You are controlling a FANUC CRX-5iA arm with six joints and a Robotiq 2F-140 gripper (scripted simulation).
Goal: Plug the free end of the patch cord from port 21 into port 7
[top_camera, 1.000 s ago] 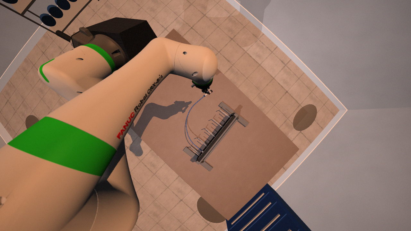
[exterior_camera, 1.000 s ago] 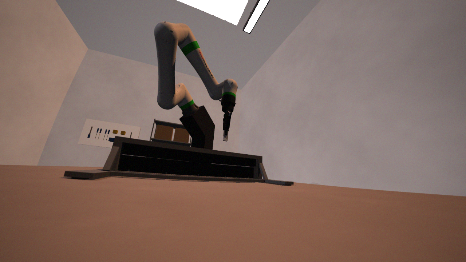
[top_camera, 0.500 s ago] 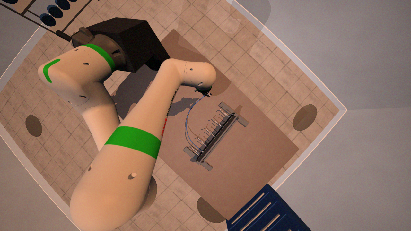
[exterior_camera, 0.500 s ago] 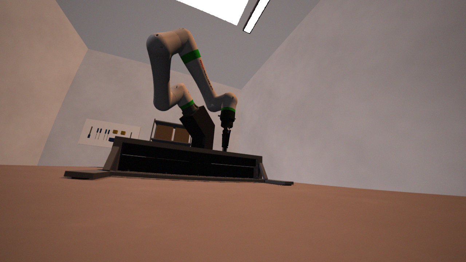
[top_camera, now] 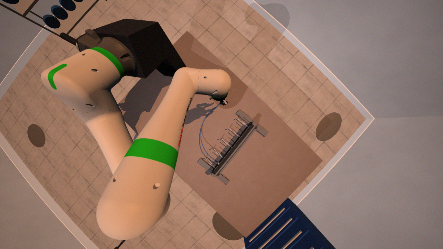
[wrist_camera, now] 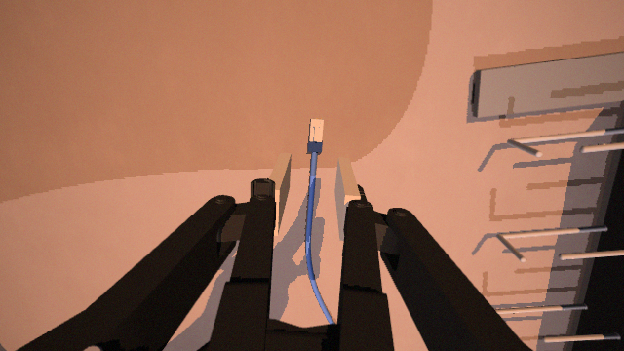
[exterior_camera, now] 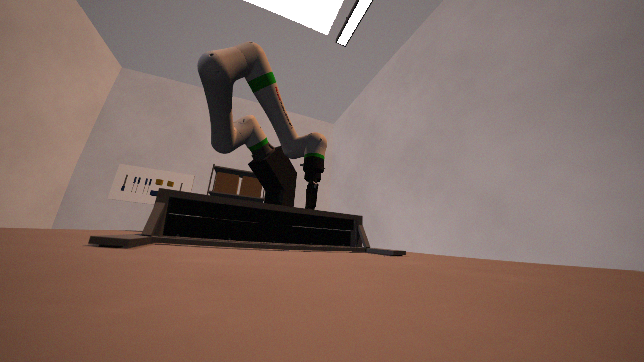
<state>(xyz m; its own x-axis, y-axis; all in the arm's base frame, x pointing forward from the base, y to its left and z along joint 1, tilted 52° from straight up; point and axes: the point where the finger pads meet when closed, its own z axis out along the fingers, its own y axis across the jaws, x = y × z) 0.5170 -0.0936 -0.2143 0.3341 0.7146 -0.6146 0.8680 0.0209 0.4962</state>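
Right now my hand is 1 cm short of the plug, 1 cm to the right of it and 11 cm above it.
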